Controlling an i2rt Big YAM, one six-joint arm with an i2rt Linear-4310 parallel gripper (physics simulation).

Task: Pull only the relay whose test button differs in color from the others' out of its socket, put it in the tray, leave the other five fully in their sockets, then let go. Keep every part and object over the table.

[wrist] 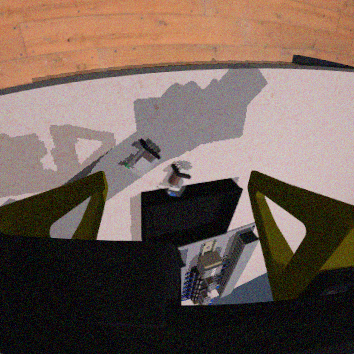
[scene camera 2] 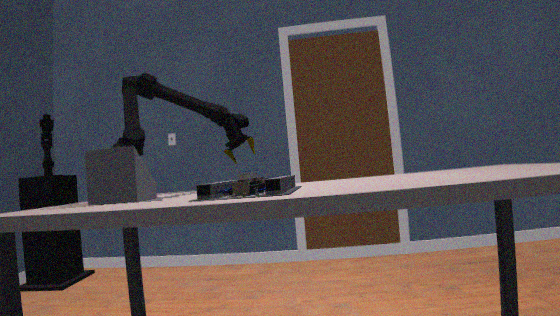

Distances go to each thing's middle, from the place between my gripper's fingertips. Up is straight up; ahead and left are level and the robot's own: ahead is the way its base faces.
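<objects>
The relay (wrist: pixel 143 155) has my hand 10 mm past it, 50 mm to the left of it and 120 mm above it.
</objects>
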